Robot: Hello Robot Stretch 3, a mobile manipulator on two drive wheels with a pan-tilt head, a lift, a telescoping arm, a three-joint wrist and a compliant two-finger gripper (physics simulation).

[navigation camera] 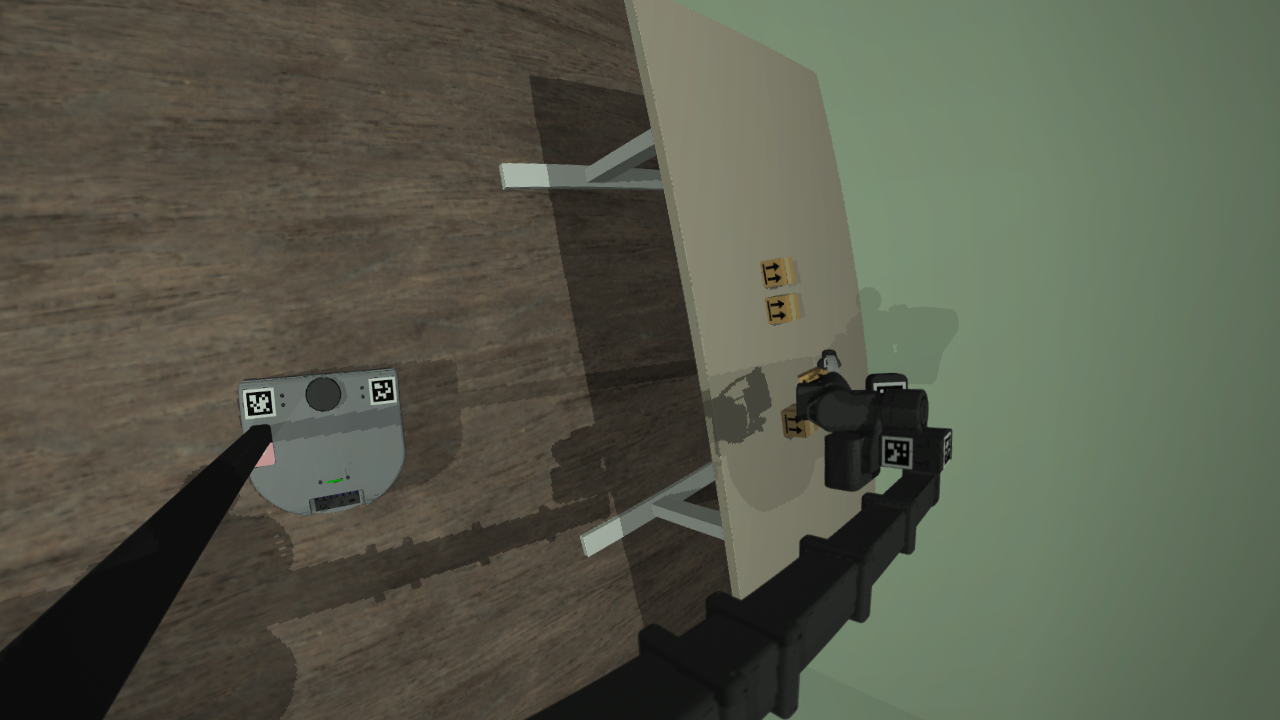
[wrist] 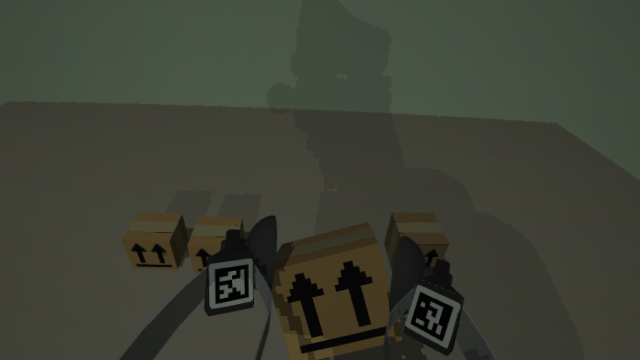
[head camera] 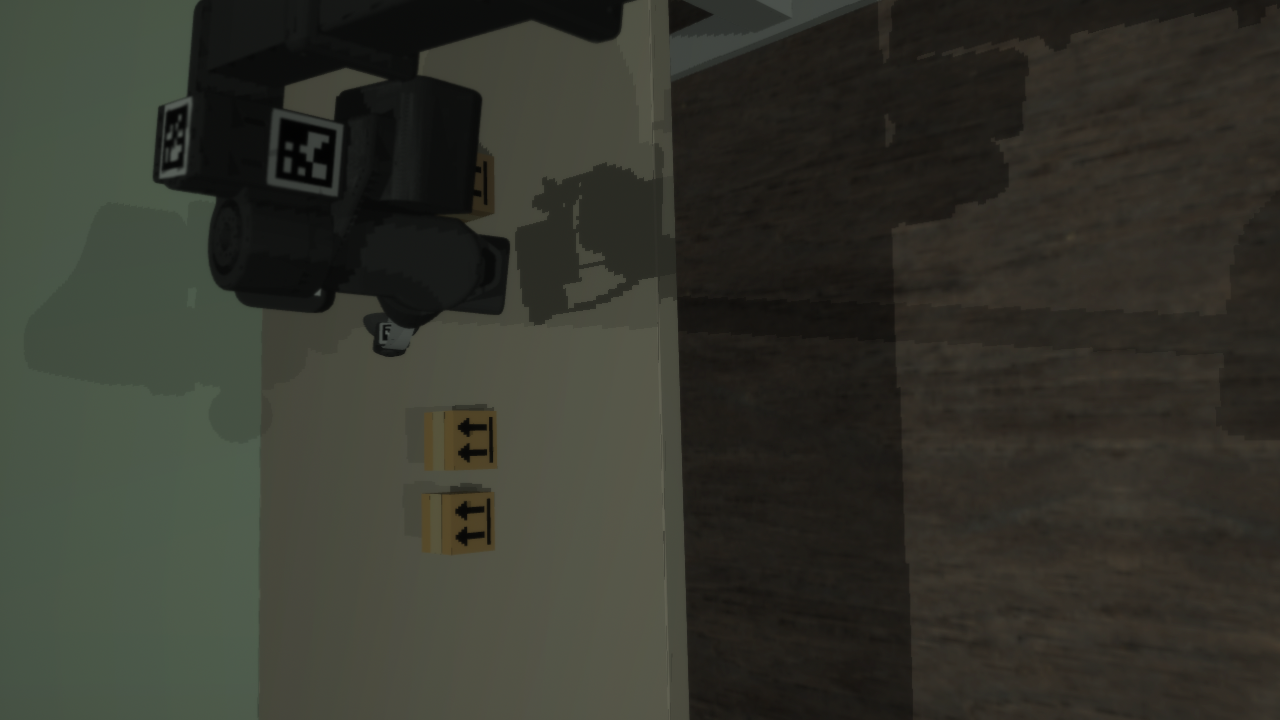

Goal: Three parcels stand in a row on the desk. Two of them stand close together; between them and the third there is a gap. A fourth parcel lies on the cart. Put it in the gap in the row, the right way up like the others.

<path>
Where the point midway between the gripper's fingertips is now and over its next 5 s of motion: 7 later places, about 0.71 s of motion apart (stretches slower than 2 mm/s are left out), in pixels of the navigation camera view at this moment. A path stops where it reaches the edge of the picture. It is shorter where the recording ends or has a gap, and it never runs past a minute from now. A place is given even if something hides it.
My gripper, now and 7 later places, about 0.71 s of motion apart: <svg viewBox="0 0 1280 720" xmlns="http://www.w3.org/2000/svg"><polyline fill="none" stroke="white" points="829,383 828,373 878,369 862,365 861,364 837,365 825,365 804,365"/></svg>
</path>
